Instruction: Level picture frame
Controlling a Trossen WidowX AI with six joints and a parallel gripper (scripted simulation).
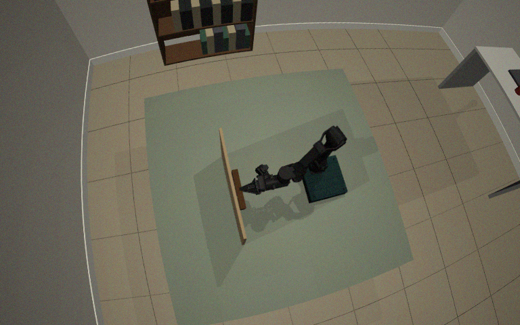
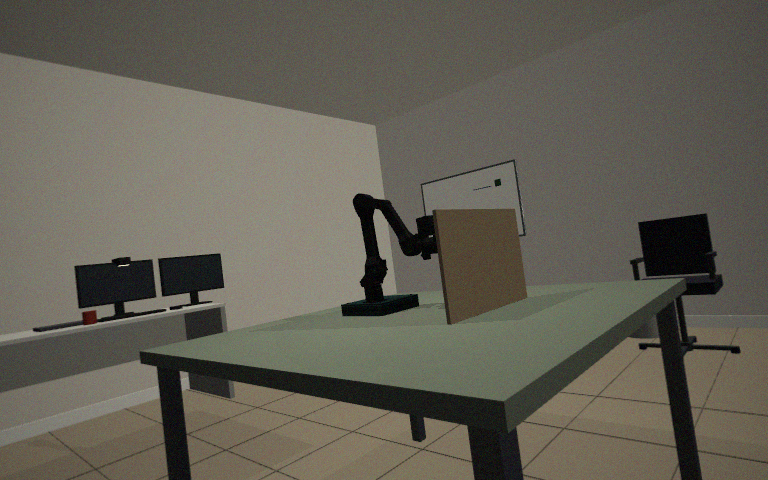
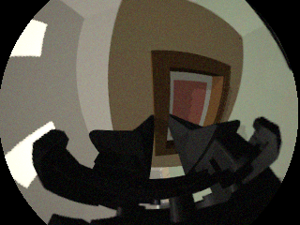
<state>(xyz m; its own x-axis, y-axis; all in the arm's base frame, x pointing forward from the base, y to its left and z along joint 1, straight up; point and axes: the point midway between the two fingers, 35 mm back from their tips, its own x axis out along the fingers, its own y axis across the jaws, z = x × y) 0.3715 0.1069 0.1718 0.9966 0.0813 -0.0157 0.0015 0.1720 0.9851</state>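
Now: the brown picture frame 50 mm below my gripper tip, 10 mm to the right of it and 10 mm ahead of it. The rest, counted from my gripper tip: tan wall board: 60 mm below, 20 mm to the right, 20 mm ahead.
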